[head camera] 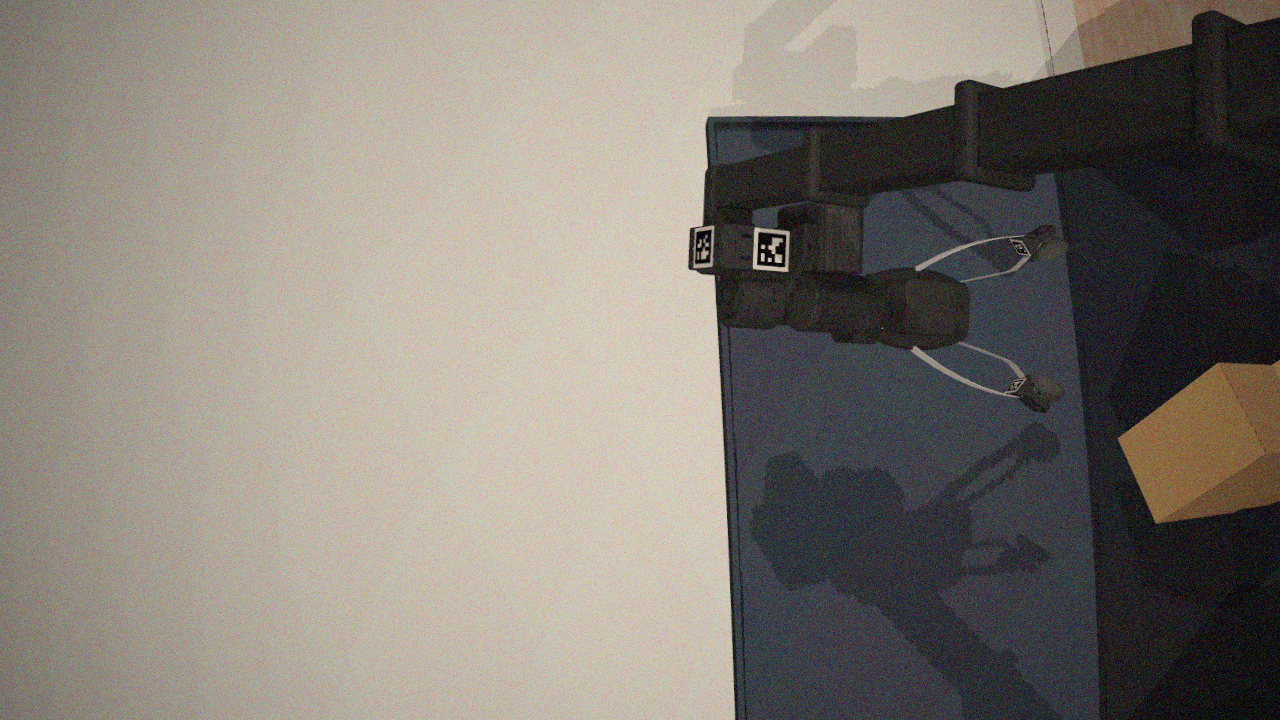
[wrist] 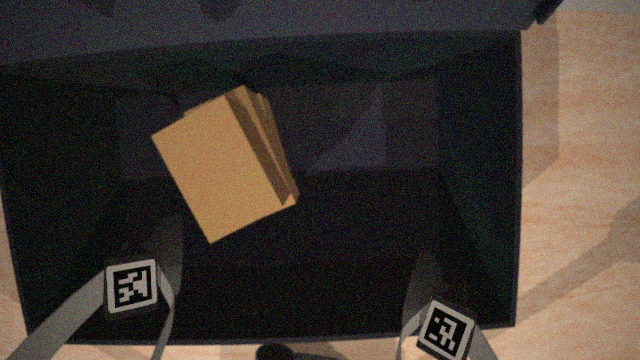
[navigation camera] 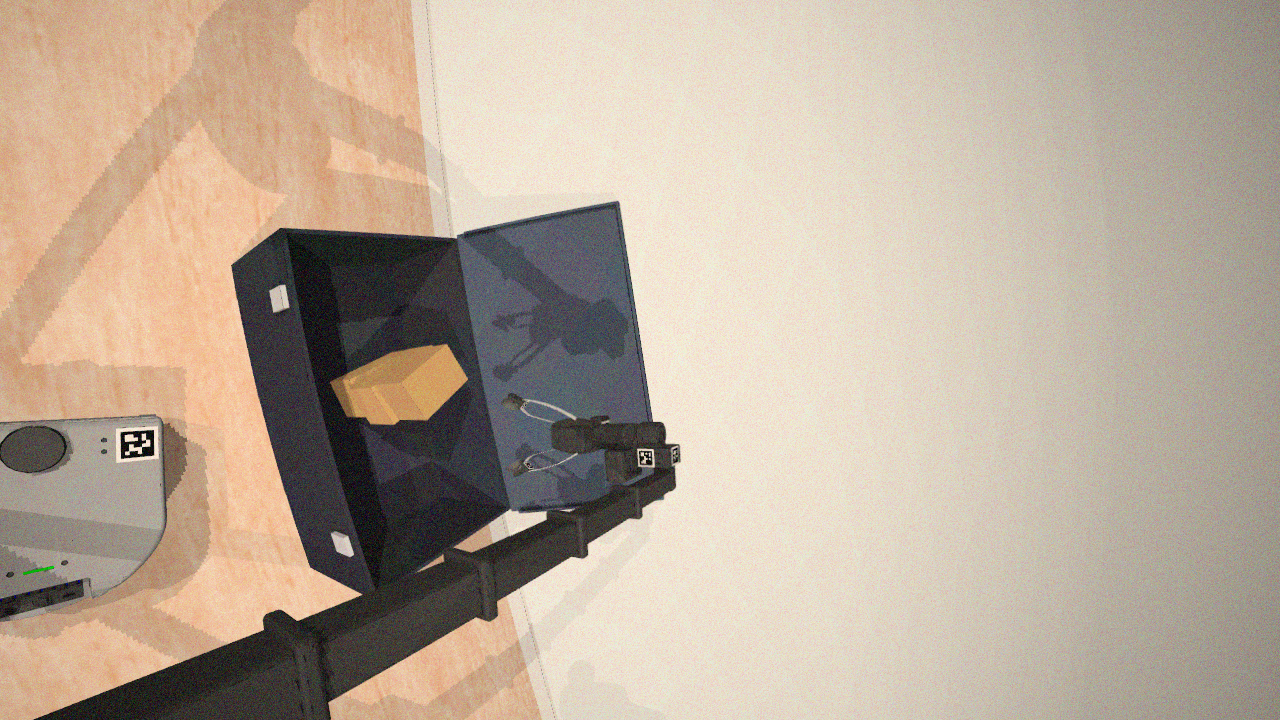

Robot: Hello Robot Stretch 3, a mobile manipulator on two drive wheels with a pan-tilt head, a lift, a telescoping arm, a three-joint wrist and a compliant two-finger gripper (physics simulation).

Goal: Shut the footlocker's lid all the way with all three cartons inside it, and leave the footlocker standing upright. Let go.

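The dark blue footlocker [navigation camera: 273,394] [wrist: 480,115] stands upright with its lid [head camera: 904,402] [navigation camera: 568,268] [wrist: 300,17] open, raised on the wall side. Tan cartons [head camera: 1194,447] [navigation camera: 416,385] [wrist: 217,165] lie stacked and slightly turned inside the body, overlapping so that I cannot tell each one apart. My gripper [head camera: 1043,317] [navigation camera: 516,435] [wrist: 298,258] is open and empty, its fingers wide apart. It is over the lid's inner face, near one end, with the fingertips toward the hinge side in the head view. Whether the wrist or arm touches the lid is unclear.
The pale wall [head camera: 358,358] [navigation camera: 939,358] rises behind the footlocker. My telescoping arm [head camera: 1074,116] [navigation camera: 402,617] passes across the footlocker's end and corner of the lid. My grey base [navigation camera: 80,501] stands on the wooden floor [navigation camera: 89,223] [wrist: 590,225] in front.
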